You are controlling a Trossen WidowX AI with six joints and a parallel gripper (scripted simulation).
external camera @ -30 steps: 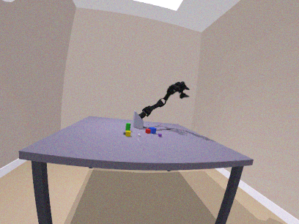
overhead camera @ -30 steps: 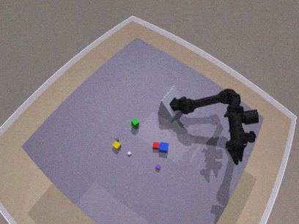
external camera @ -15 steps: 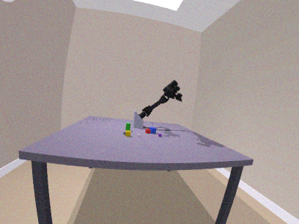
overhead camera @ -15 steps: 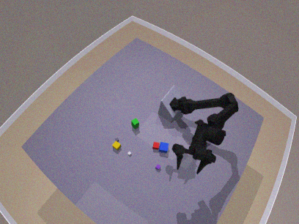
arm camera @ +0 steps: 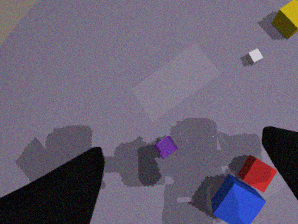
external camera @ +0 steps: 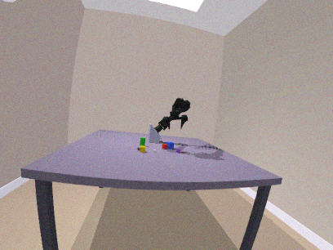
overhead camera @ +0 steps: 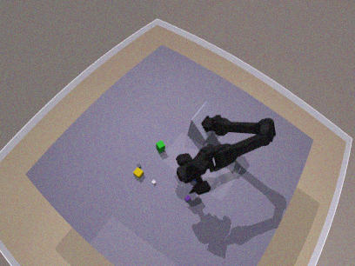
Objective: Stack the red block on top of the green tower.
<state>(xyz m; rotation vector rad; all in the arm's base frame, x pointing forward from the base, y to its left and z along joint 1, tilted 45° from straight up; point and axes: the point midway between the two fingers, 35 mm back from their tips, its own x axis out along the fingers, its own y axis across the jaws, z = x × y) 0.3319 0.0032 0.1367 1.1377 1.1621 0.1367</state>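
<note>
Now: gripper tip 16 cm above the red block, 9 cm past it and 4 cm to the left of it. Also, from my gripper tip: blue block (15 cm below, 11 cm behind); then small white cube (17 cm below, 14 cm to the right, 4 cm ahead); then small purple cube (16 cm below, 4 cm to the left, 1 cm ahead).
</note>
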